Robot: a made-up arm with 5 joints. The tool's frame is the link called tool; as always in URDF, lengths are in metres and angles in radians. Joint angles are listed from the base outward. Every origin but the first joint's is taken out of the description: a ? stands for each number. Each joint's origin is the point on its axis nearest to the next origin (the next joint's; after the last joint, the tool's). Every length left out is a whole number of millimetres.
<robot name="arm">
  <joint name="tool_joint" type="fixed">
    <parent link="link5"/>
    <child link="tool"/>
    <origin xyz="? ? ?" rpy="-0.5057 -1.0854 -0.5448"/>
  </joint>
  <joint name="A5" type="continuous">
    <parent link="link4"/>
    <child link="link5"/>
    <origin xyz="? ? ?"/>
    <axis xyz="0 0 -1"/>
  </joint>
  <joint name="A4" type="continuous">
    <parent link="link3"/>
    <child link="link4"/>
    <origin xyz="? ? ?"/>
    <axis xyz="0 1 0"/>
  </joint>
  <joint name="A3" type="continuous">
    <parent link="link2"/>
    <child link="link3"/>
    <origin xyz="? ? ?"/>
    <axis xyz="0 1 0"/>
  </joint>
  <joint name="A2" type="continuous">
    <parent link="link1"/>
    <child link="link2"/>
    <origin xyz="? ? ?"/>
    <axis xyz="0 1 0"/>
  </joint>
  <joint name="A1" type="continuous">
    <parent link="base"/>
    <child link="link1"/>
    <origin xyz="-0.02 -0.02 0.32"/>
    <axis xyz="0 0 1"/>
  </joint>
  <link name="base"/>
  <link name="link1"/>
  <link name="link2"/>
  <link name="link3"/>
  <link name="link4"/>
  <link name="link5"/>
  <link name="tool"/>
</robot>
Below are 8 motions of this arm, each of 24 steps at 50 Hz.
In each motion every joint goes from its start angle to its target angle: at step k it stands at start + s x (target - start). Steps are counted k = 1, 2, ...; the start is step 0. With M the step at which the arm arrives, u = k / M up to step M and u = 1 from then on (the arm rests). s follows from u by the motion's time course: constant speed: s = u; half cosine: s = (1 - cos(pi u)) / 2; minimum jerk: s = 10 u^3 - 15 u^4 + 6 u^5.
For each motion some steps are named. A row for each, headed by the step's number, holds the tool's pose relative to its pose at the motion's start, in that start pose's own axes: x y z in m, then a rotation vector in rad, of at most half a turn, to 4 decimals.
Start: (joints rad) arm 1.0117 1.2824 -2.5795 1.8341 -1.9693
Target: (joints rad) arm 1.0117 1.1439 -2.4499 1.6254 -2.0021
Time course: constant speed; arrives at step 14
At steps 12, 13, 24:
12: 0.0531 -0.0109 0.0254 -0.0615 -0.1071 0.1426
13: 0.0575 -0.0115 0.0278 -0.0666 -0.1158 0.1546
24: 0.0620 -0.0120 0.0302 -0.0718 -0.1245 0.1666

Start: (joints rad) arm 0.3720 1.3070 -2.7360 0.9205 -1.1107
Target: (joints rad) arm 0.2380 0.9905 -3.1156 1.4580 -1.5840
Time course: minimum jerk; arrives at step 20
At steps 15, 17, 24:
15: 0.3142 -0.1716 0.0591 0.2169 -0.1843 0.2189
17: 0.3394 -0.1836 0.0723 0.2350 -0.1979 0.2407
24: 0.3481 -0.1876 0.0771 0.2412 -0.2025 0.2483

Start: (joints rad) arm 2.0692 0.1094 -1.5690 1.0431 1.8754
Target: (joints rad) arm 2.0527 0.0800 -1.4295 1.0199 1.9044
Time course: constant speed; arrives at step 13
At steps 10, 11, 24:
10: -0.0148 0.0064 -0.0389 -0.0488 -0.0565 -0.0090
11: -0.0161 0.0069 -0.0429 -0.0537 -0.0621 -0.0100
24: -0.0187 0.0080 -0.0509 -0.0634 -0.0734 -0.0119

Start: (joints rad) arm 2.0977 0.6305 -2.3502 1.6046 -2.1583
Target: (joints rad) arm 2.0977 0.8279 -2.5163 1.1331 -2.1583
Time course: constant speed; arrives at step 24
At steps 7, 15, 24:
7: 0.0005 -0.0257 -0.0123 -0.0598 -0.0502 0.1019
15: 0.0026 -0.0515 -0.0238 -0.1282 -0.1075 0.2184
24: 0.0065 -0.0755 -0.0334 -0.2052 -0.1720 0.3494

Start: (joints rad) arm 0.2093 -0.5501 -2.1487 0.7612 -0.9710
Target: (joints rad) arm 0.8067 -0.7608 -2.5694 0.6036 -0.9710
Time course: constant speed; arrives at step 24
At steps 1, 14, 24:
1: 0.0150 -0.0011 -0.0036 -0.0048 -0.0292 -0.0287
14: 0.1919 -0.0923 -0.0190 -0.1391 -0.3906 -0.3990
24: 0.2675 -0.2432 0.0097 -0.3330 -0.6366 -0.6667

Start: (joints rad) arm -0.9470 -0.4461 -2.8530 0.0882 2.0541
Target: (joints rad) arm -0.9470 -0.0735 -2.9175 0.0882 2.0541
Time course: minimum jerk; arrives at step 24
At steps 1, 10, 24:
1: 0.0000 0.0000 -0.0002 -0.0001 -0.0002 0.0000
10: 0.0174 -0.0028 -0.0974 -0.0257 -0.1036 -0.0016
24: 0.0792 -0.0154 -0.2725 -0.0742 -0.2990 -0.0047

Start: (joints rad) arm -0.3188 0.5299 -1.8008 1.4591 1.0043
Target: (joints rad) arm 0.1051 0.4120 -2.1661 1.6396 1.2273
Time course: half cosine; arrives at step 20
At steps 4, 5, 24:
4: 0.0070 -0.0139 0.0297 0.0299 0.0017 -0.0183
5: 0.0106 -0.0221 0.0452 0.0459 0.0033 -0.0277
24: 0.0638 -0.2238 0.2570 0.3187 0.0907 -0.1409

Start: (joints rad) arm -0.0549 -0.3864 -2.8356 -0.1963 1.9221
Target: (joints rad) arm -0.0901 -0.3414 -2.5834 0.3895 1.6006
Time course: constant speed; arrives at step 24
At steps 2, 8, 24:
2: 0.0022 -0.0038 -0.0223 0.0042 -0.0763 0.0213
8: 0.0163 -0.0163 -0.0887 0.0124 -0.3026 0.0948
24: 0.1048 -0.0560 -0.2466 -0.0079 -0.8809 0.3528

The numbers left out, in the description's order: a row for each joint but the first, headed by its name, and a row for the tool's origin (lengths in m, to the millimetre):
tool: -0.03 -0.02 0
A5: 0.11 0 -0.14
A4: 0.05 0 -0.37
A3: 0.05 0 0.32
A2: -0.01 -0.06 0

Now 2 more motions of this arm.
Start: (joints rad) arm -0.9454 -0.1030 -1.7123 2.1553 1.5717
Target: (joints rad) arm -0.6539 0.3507 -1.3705 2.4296 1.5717
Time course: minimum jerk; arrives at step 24
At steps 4, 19, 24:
4: -0.0119 0.0024 0.0032 -0.0057 -0.0352 0.0166
19: -0.2842 0.0088 -0.0120 -0.1775 -0.9698 0.3123
24: -0.2994 0.0069 -0.0188 -0.1933 -1.0387 0.3239

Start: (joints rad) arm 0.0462 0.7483 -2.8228 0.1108 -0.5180
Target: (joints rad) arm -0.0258 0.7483 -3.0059 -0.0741 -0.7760
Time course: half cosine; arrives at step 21
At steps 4, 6, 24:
4: 0.0098 0.0002 -0.0085 0.0196 -0.0359 -0.0013
6: 0.0215 0.0004 -0.0182 0.0422 -0.0781 -0.0021
24: 0.1240 0.0016 -0.0806 0.2146 -0.4245 0.0213

